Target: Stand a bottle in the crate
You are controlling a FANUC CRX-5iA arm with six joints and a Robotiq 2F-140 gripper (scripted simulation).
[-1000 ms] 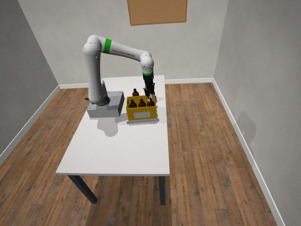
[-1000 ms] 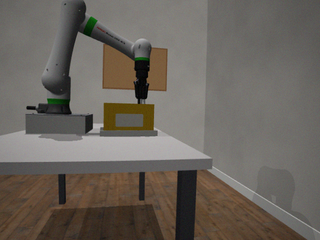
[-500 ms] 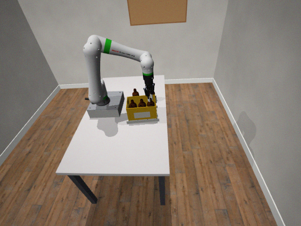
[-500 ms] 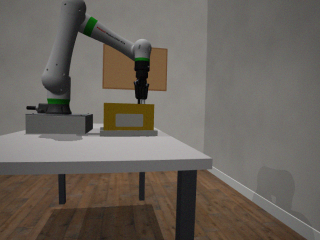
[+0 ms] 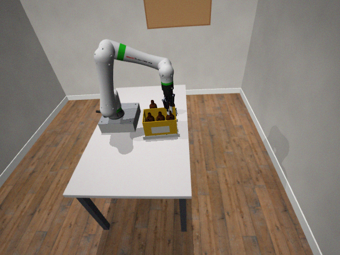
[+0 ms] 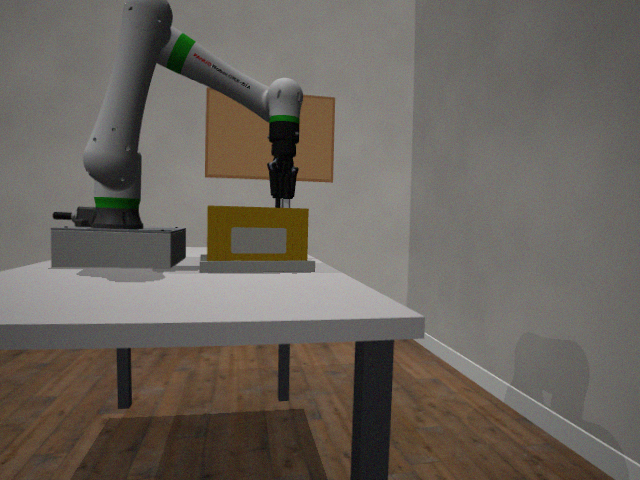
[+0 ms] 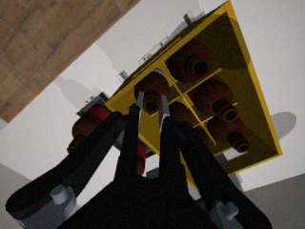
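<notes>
Now: the yellow crate 90 mm below my hand, 80 mm behind it and 60 mm to the right of it. From my hand the other things lie so: grey tray (170 mm to the left, 160 mm below, 110 mm behind).
</notes>
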